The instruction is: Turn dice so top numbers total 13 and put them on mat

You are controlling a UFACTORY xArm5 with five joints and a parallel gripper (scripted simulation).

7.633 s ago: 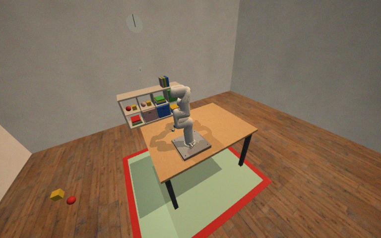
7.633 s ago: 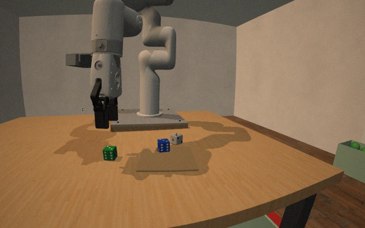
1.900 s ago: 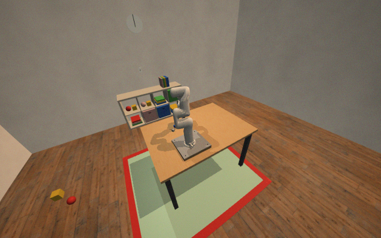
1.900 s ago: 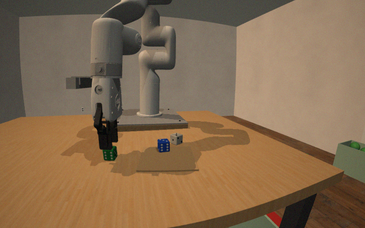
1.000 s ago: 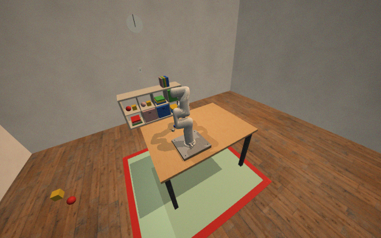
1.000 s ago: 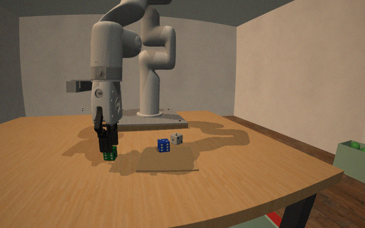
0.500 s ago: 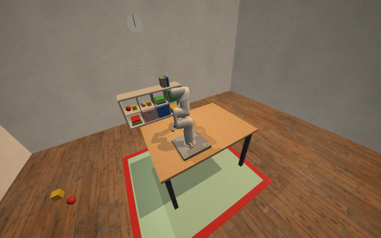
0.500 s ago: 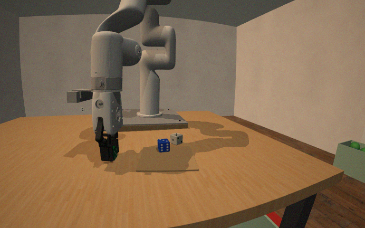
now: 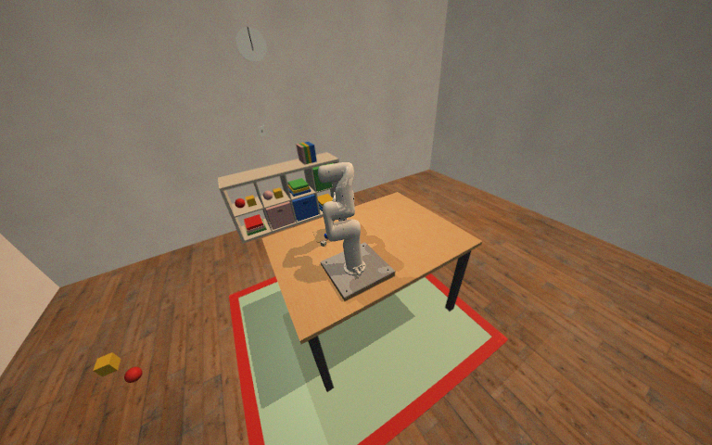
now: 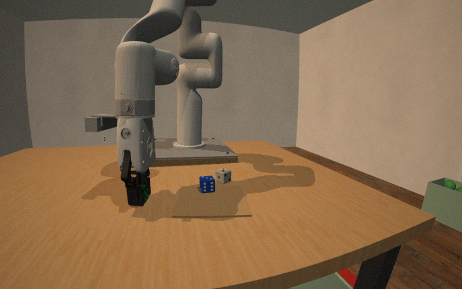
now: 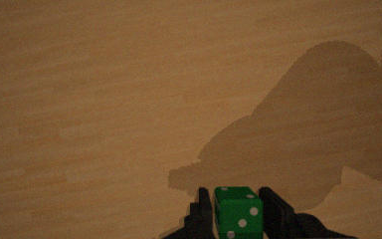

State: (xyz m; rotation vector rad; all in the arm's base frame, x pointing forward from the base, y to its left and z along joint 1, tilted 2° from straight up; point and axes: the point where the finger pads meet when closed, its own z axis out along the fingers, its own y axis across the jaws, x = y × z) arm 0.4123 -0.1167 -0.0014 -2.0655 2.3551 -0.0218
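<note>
My hand is 10 mm above the green die. The rest, counted from my hand: blue die (30 mm behind, 140 mm to the left); white die (90 mm behind, 190 mm to the left, 10 mm below); tan mat (10 mm ahead, 150 mm to the left, 20 mm below).
</note>
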